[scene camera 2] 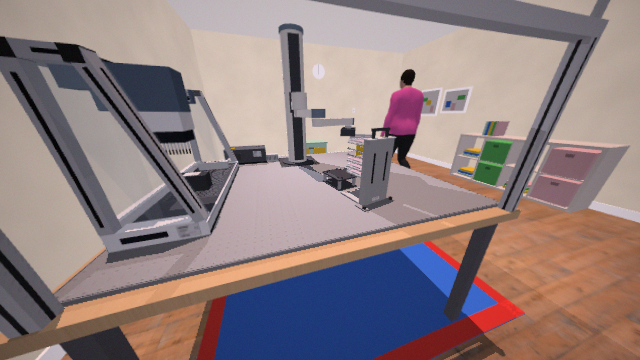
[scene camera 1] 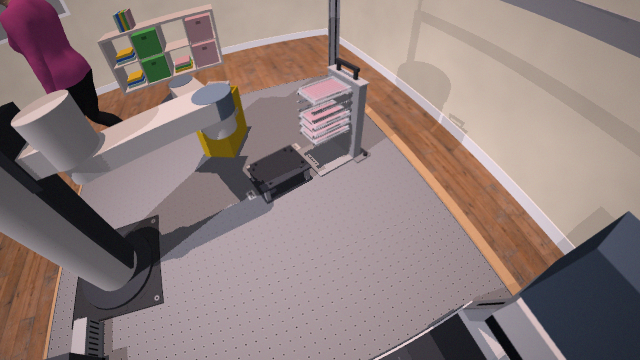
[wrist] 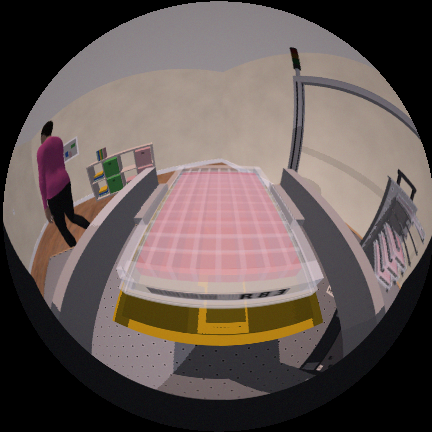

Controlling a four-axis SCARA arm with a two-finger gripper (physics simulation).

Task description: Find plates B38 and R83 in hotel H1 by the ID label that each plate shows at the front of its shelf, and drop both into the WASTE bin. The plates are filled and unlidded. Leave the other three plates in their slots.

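Where they show: gripper, fingertip midpoint: [wrist: 218, 175]; arm's base, origin of the base link: [scene camera 2: 297, 162] [scene camera 1: 120, 269].
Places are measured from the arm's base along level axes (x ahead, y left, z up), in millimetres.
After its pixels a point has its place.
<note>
My gripper [wrist: 218, 175] {x 447, y 413, z 246 mm} is shut on plate R83 [wrist: 220, 240] {x 418, y 358, z 243 mm}, a filled pink plate without a lid. Its front label reads R83 in the wrist view. The plate is level above the yellow bin [scene camera 1: 220, 149] {x 409, y 316, z 50 mm} [wrist: 220, 339] {x 400, y 325, z 213 mm}, whose front rim shows below it. In scene camera 1 the arm's end hides the gripper and the held plate. The hotel [scene camera 1: 358, 117] {x 827, y 117, z 185 mm} [scene camera 2: 376, 170] {x 837, y 175, z 168 mm} [wrist: 382, 212] {x 791, y 244, z 208 mm} stands to the right of the bin. A pink plate [scene camera 1: 325, 90] {x 737, y 152, z 278 mm} lies in its top part, and several pink plates lie lower, below a gap. Their labels, B38 among them, cannot be read.
A low black stand [scene camera 1: 279, 165] {x 577, y 130, z 73 mm} [scene camera 2: 340, 174] {x 587, y 130, z 73 mm} is beside the hotel, in front of the bin. A framed machine with a dark blue head [scene camera 1: 590, 280] {x 698, y -484, z 475 mm} [scene camera 2: 145, 87] {x 778, y -528, z 449 mm} stands on the far side of the table. A person [scene camera 1: 47, 47] [scene camera 2: 405, 112] [wrist: 54, 170] stands behind the table.
</note>
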